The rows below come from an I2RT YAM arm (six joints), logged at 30 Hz.
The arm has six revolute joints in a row. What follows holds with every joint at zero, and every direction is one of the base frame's. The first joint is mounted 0.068 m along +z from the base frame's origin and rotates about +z. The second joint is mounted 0.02 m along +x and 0.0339 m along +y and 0.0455 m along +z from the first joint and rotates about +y. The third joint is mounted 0.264 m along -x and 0.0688 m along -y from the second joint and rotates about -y. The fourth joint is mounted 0.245 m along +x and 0.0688 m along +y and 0.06 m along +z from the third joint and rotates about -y. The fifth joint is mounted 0.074 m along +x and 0.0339 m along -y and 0.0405 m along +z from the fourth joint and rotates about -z. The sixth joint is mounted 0.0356 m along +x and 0.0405 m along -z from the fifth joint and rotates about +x. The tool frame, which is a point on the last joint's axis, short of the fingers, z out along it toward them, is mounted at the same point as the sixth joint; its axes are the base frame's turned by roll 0, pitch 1.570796 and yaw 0 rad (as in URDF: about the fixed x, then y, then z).
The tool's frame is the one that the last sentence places.
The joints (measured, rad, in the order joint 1, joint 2, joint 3, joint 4, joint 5, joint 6), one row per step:
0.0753 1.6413 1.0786 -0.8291 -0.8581 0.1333
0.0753 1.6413 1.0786 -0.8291 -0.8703 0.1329
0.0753 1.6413 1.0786 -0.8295 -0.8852 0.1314
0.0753 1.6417 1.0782 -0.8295 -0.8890 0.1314
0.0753 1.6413 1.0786 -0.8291 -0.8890 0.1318
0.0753 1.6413 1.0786 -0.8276 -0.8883 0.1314
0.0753 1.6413 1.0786 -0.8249 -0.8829 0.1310
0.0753 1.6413 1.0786 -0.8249 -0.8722 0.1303
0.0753 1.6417 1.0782 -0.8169 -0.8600 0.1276
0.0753 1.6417 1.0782 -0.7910 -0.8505 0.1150
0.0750 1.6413 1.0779 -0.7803 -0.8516 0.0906
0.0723 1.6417 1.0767 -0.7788 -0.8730 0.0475
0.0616 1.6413 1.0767 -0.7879 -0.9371 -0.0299
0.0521 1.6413 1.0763 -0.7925 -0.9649 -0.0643
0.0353 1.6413 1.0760 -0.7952 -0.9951 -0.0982
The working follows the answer.
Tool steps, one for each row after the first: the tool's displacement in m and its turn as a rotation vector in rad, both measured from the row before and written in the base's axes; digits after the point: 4 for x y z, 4 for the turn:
-0.0001 0.0003 0.0003 0.0119 0.0006 0.0024
-0.0001 0.0003 0.0004 0.0145 0.0003 0.0036
-0.0001 0.0001 -0.0001 0.0037 0.0011 0.0007
0.0001 0.0000 0.0002 0.0001 -0.0009 -0.0002
0.0001 0.0000 0.0000 -0.0006 -0.0019 0.0001
0.0003 -0.0001 -0.0001 -0.0051 -0.0034 -0.0007
0.0001 -0.0002 -0.0003 -0.0105 -0.0013 -0.0015
0.0008 -0.0002 -0.0004 -0.0116 -0.0102 -0.0005
0.0025 0.0000 0.0003 -0.0083 -0.0361 0.0062
0.0009 0.0000 0.0003 -0.0003 -0.0293 0.0156
-0.0001 -0.0003 0.0002 0.0169 -0.0315 0.0294
-0.0009 -0.0019 0.0017 0.0553 -0.0486 0.0501
-0.0003 -0.0023 0.0006 0.0241 -0.0217 0.0160
0.0002 -0.0044 0.0007 0.0266 -0.0240 0.0080

Tool pose at each row, in the base's axes (x y z in m, rotation vector in rad; rounded; the steps above come from the unrounded poses):
0.2923 0.0491 0.2012 -0.0335 2.7812 1.2904
0.2922 0.0493 0.2015 -0.0358 2.7747 1.3077
0.2921 0.0497 0.2019 -0.0397 2.7665 1.3287
0.2920 0.0498 0.2018 -0.0398 2.7651 1.3343
0.2921 0.0498 0.2020 -0.0400 2.7642 1.3341
0.2922 0.0498 0.2020 -0.0414 2.7632 1.3326
0.2925 0.0497 0.2019 -0.0429 2.7636 1.3240
0.2926 0.0494 0.2016 -0.0423 2.7690 1.3087
0.2934 0.0492 0.2012 -0.0488 2.7680 1.2887
0.2959 0.0492 0.2015 -0.0804 2.7452 1.2650
0.2969 0.0492 0.2018 -0.1197 2.7254 1.2571
0.2968 0.0488 0.2019 -0.1769 2.6954 1.2745
0.2959 0.0470 0.2036 -0.2667 2.6276 1.3391
0.2957 0.0447 0.2042 -0.2977 2.5953 1.3643
0.2959 0.0403 0.2049 -0.3187 2.5571 1.3881

